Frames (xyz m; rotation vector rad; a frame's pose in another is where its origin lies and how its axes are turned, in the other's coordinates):
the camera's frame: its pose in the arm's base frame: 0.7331 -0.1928 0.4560 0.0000 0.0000 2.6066
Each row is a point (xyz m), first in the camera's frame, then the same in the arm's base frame.
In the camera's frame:
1: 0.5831 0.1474 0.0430
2: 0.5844 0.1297 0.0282
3: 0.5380 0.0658 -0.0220
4: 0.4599 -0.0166 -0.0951
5: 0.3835 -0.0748 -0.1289
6: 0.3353 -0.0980 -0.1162
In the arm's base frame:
1: 0.1563 -0.0223 0.4990
2: 0.1642 -0.0064 0.4842
3: 0.2367 0.0249 0.4340
4: 0.3459 0.0560 0.3609
5: 0.4413 0.0671 0.3271
6: 0.4946 0.0625 0.3398

